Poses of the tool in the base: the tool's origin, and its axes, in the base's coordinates. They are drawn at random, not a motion.
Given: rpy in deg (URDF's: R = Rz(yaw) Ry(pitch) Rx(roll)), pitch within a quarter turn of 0, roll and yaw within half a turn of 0; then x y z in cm.
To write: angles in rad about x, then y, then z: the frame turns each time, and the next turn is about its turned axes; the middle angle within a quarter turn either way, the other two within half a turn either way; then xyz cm. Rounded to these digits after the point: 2 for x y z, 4 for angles.
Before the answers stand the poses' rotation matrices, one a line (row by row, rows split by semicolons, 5 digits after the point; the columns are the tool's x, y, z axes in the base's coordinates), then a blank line. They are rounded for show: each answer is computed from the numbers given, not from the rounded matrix.
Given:
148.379, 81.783, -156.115, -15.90, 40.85, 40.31
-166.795, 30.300, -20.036, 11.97, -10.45, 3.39
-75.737, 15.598, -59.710, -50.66, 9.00, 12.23
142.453, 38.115, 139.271, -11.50, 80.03, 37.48
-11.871, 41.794, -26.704, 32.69, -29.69, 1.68
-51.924, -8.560, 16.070, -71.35, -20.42, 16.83
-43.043, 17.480, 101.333, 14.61, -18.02, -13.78
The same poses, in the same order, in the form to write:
-0.13068 -0.81926 0.55833; -0.05787 0.56850 0.82065; -0.98973 0.07493 -0.12170
0.81114 -0.44183 -0.38320; -0.29581 -0.87515 0.38290; -0.50453 -0.19723 -0.84057
0.48580 0.08130 0.87028; -0.83168 0.34929 0.43163; -0.26889 -0.93348 0.23730
-0.59622 0.23227 0.76849; 0.51336 0.84626 0.14250; -0.61724 0.47947 -0.62380
0.66603 0.31730 0.67508; -0.33503 0.93584 -0.10932; -0.66645 -0.15337 0.72960
0.95022 -0.05812 -0.30611; 0.27373 0.62504 0.73102; 0.14885 -0.77842 0.60984
-0.18744 -0.67630 -0.71238; 0.93522 -0.34464 0.08112; -0.30037 -0.65103 0.69709

-1.7180, 0.5924, 1.7290, -15.90, 40.85, 40.31
-2.7142, -0.3933, 0.4988, 11.97, -10.45, 3.39
-1.0681, 1.0558, -0.1658, -50.66, 9.00, 12.23
-2.9170, 0.8765, -2.7701, -11.50, 80.03, 37.48
0.1487, 0.7411, -0.4446, 32.69, -29.69, 1.68
-0.8755, -0.3111, 0.0611, -71.35, -20.42, 16.83
-0.1158, -0.7929, 1.8412, 14.61, -18.02, -13.78

